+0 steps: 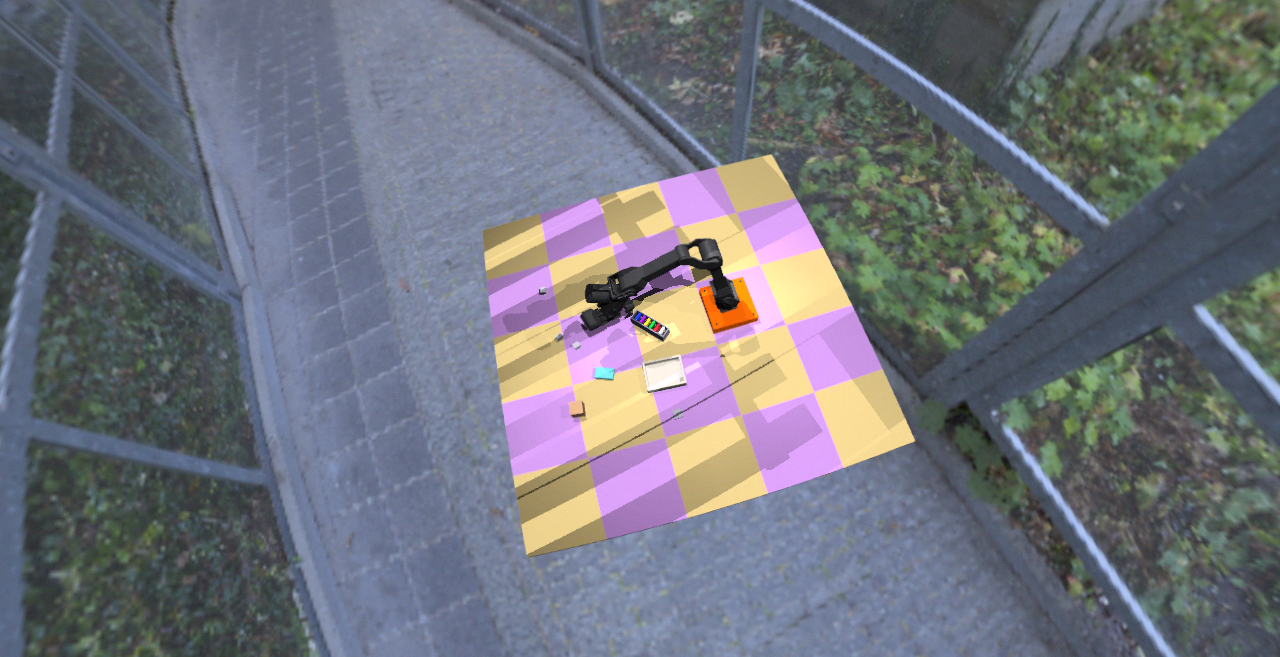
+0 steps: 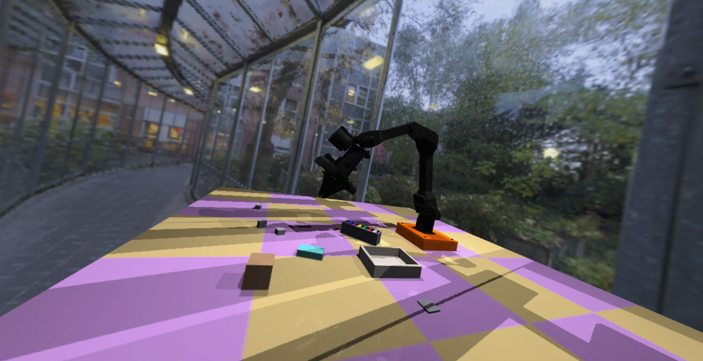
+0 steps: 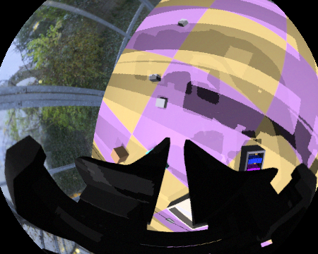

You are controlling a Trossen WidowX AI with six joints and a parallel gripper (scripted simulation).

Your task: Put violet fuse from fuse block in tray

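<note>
Right now the violet fuse is 150 mm behind my gripper tip, 10 mm to the right of it and 100 mm below it. The rest, counted from my gripper tip: teal block (40 mm ahead, 130 mm to the left, 120 mm below); then tan block (160 mm ahead, 220 mm to the left, 110 mm below); then grey tray (150 mm behind, 200 mm to the left, 120 mm below).
</note>
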